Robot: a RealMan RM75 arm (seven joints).
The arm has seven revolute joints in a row. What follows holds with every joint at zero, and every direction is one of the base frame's.
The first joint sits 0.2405 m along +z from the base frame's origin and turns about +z.
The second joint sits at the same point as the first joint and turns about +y.
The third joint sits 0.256 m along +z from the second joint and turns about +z.
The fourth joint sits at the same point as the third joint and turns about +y.
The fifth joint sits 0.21 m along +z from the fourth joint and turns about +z.
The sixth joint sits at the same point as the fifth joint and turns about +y.
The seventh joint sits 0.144 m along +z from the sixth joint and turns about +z.
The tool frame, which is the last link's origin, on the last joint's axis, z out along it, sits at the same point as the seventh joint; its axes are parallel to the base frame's.
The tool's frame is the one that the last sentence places.
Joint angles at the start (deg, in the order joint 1, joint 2, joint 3, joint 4, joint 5, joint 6, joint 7):
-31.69, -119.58, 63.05, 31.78, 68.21, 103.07, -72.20
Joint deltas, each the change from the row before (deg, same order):
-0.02, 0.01, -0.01, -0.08, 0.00, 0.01, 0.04
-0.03, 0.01, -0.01, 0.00, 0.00, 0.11, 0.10
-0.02, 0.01, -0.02, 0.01, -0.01, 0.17, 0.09
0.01, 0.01, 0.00, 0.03, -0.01, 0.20, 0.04
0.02, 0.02, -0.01, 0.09, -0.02, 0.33, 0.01
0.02, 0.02, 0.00, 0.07, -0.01, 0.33, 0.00
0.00, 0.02, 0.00, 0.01, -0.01, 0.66, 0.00
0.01, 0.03, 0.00, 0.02, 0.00, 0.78, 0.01
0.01, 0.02, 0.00, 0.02, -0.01, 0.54, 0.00
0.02, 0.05, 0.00, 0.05, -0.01, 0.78, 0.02
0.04, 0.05, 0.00, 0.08, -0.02, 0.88, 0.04
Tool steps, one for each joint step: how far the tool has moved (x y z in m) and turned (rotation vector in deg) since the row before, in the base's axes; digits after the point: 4 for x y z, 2 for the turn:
-0.0001, 0.0000, -0.0001, 0.00, -0.01, 0.02
0.0002, -0.0001, 0.0002, 0.06, -0.03, -0.16
0.0002, -0.0003, 0.0003, 0.05, -0.07, -0.20
0.0001, -0.0004, 0.0003, -0.01, -0.07, -0.20
0.0003, -0.0007, 0.0006, -0.03, -0.12, -0.32
0.0002, -0.0007, 0.0005, -0.06, -0.12, -0.31
0.0004, -0.0014, 0.0007, -0.21, -0.26, -0.56
0.0004, -0.0017, 0.0008, -0.24, -0.29, -0.67
0.0003, -0.0012, 0.0006, -0.16, -0.21, -0.46
0.0003, -0.0017, 0.0010, -0.20, -0.27, -0.68
0.0003, -0.0020, 0.0012, -0.19, -0.32, -0.78

